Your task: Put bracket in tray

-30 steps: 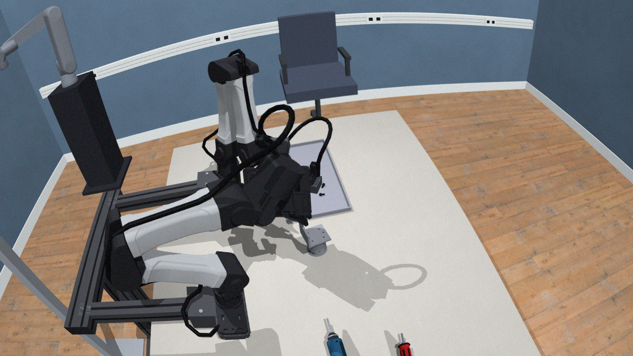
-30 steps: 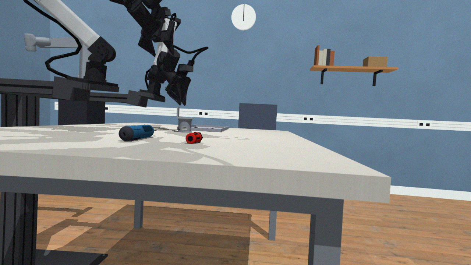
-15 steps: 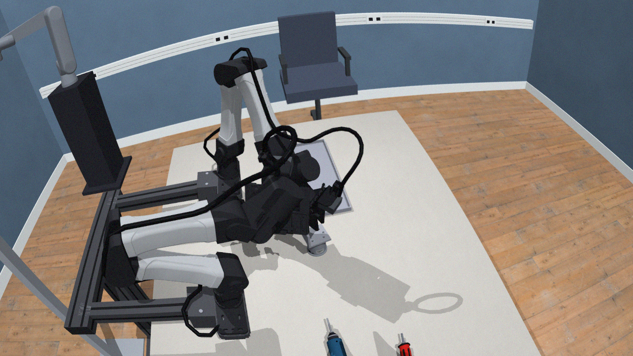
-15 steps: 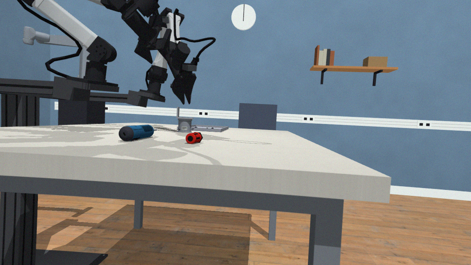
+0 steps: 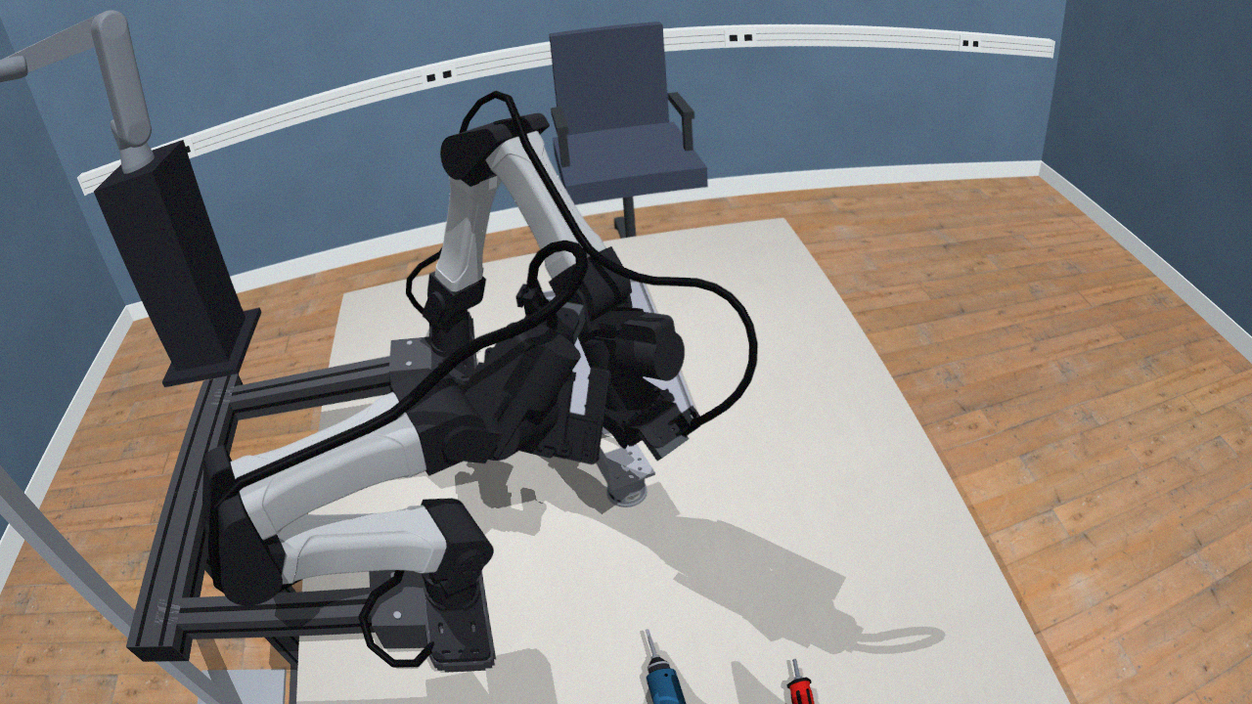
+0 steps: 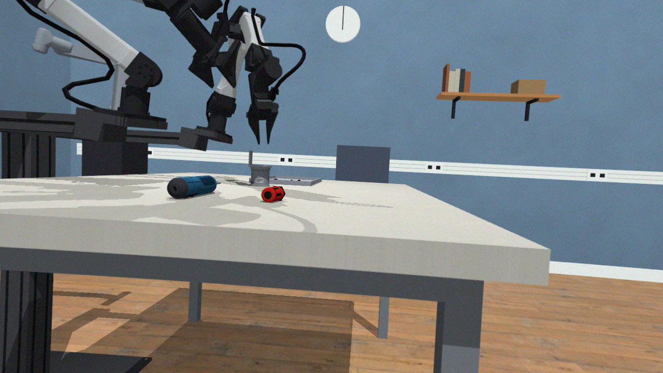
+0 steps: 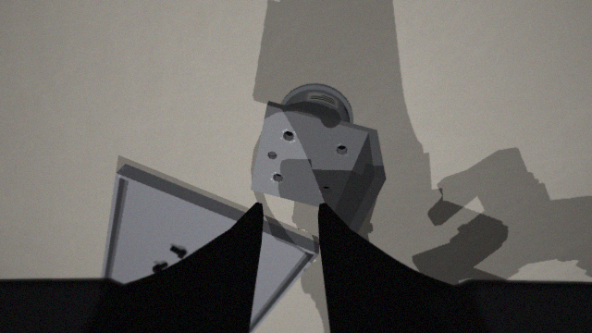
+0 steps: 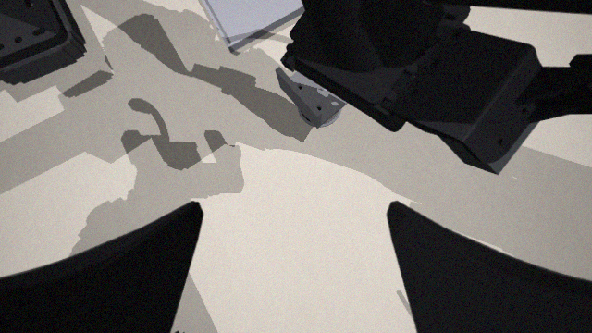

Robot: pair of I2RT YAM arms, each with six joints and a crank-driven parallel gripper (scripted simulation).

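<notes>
My left hand is 70 mm above the grey bracket, 20 mm to the right of it and 10 mm past it. The rest, counted from my left hand: red screwdriver (410 mm to the right, 160 mm ahead, 120 mm below); joint module (110 mm below, 20 mm to the left, 10 mm behind); tray (370 mm to the left, 130 mm below).
</notes>
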